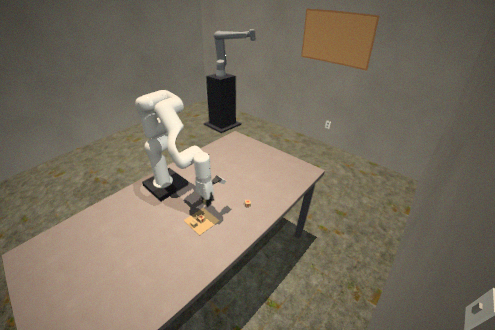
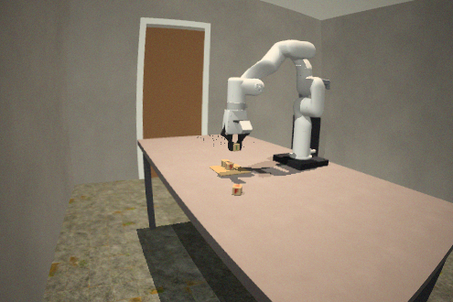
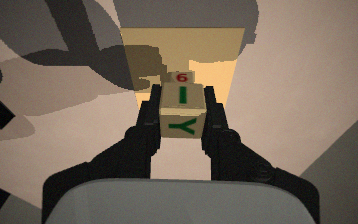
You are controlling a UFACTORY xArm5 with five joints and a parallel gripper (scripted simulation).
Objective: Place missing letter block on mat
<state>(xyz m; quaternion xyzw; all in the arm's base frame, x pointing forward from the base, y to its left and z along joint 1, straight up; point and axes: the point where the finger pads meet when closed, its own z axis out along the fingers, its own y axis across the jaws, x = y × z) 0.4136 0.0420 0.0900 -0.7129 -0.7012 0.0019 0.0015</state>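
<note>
Now: the red E block 5 cm to the right of my hand and 10 cm below it. Round my hand: dark S block 10 cm to the right, 10 cm below; then tan letter block 1 cm below; then tan mat 5 cm to the right, 12 cm below.
</note>
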